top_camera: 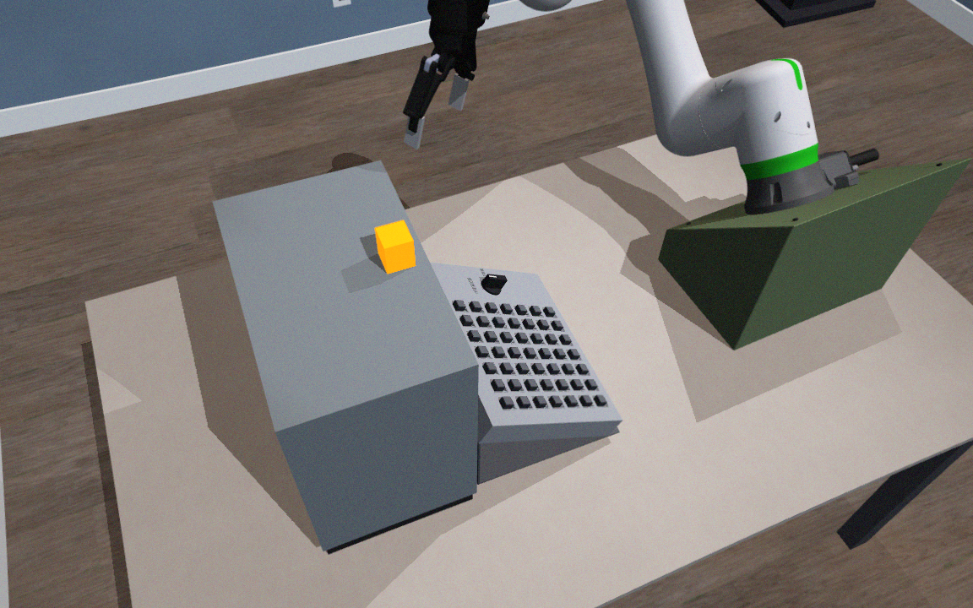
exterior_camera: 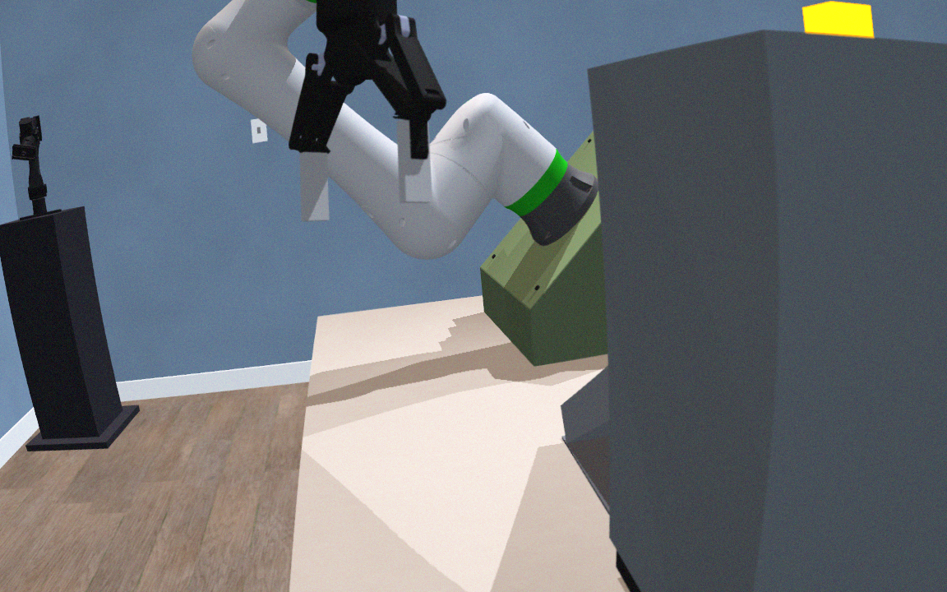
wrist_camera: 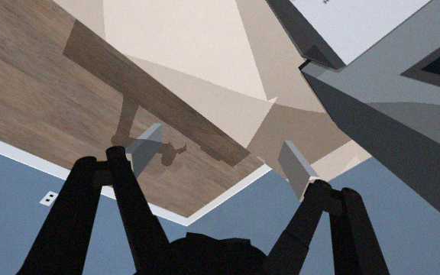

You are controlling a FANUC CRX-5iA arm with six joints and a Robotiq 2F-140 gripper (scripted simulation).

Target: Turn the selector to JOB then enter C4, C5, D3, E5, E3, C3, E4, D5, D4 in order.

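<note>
Now: hand 37 cm to the right of the C5 key, 18 cm above it and 1 cm past it. From my hand the other things lie so: selector knob: 24 cm to the left, 18 cm below, 3 cm behind.
</note>
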